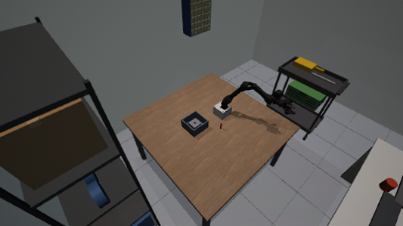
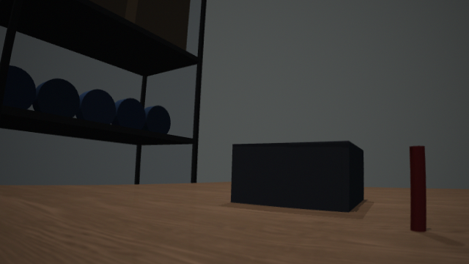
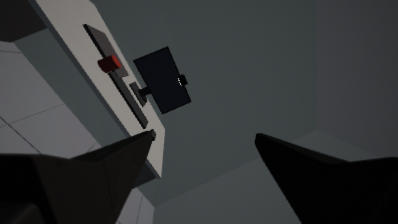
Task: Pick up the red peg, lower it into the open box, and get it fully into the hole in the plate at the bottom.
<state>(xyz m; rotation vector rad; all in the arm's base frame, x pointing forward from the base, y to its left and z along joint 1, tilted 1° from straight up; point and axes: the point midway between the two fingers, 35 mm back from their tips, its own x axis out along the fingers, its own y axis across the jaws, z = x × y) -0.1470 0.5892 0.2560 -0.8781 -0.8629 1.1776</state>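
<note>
My gripper tip is 32 cm short of the red peg, 51 cm to the left of it and 34 cm above it. The rest, counted from my gripper tip: dark blue box: 48 cm ahead, 71 cm to the right, 35 cm below.
</note>
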